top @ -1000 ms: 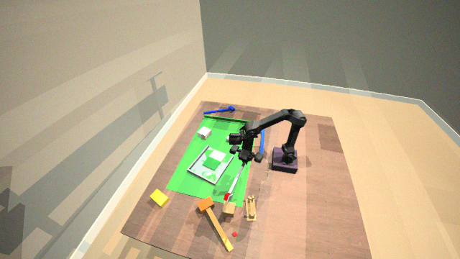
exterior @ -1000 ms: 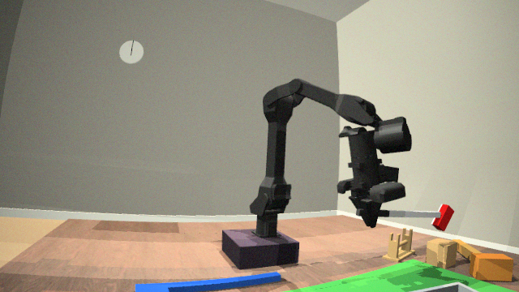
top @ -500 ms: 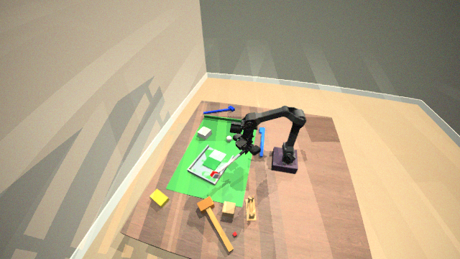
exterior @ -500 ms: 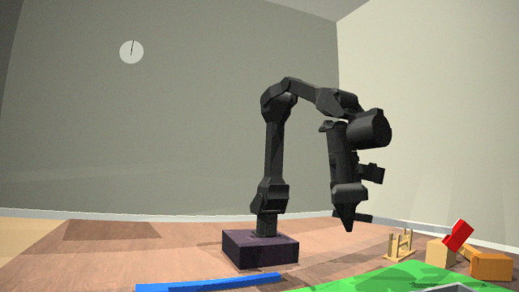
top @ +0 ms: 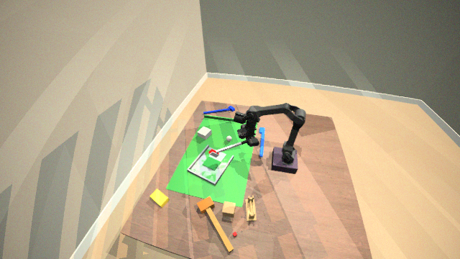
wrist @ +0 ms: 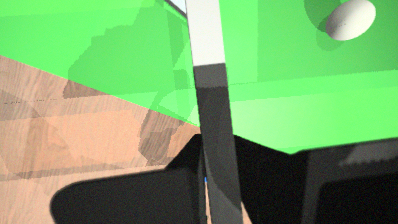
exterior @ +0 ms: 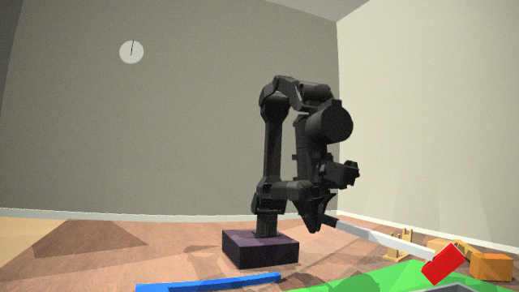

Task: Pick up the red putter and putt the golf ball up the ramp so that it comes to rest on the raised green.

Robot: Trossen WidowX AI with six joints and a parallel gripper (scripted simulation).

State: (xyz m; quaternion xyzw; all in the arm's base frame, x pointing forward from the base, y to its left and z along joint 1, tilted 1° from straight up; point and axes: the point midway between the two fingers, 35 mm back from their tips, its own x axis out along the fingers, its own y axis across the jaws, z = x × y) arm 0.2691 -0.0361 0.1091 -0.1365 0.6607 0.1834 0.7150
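Right now my gripper tip is 100 mm short of the red putter and 50 mm to the right of it. The rest, counted from my gripper tip: tan cube (40 mm ahead, 400 mm to the left, 100 mm below); white cube (360 mm ahead, 150 mm to the right, 110 mm below); white golf ball (160 mm ahead, 130 mm to the right, 110 mm below).
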